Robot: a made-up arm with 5 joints.
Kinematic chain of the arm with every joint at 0, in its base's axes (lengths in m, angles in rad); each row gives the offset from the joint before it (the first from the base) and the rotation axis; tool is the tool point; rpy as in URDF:
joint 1: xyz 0 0 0.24 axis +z
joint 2: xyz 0 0 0 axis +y
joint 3: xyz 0.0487 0 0.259 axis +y
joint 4: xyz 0.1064 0 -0.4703 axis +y
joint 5: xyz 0.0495 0 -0.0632 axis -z
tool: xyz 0 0 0 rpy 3.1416 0 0
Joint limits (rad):
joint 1: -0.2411..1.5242
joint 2: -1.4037..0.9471
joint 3: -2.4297..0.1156
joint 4: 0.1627..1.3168
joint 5: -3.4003..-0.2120
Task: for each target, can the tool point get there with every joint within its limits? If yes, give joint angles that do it. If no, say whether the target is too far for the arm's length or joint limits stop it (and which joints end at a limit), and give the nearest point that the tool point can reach.
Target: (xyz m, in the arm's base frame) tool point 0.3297 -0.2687 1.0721
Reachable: no: too far | nearest point 0.3331 -0.0819 0.9828 | short by 0.207 m
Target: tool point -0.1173 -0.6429 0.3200
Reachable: no: joint limits stop it (at a limit: joint 2, joint 3, joint 4) | nearest point -0.1263 -0.6925 0.6550 | short by 0.339 m
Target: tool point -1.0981 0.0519 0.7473
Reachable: no: too far | nearest point -0.7031 0.0332 0.6550 | short by 0.406 m
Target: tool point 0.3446 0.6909 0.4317
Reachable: yes | joints 1.1082 0.7471 -2.1820 0.6149 -3.1430
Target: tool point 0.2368 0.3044 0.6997
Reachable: yes | joints 0.9096 -0.6147 -1.2565 1.2271 -2.2124
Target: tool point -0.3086 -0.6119 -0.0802
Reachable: no: joint limits stop it (at a limit: joint 2, joint 3) | nearest point -0.0897 -0.1779 0.0146 | short by 0.495 m
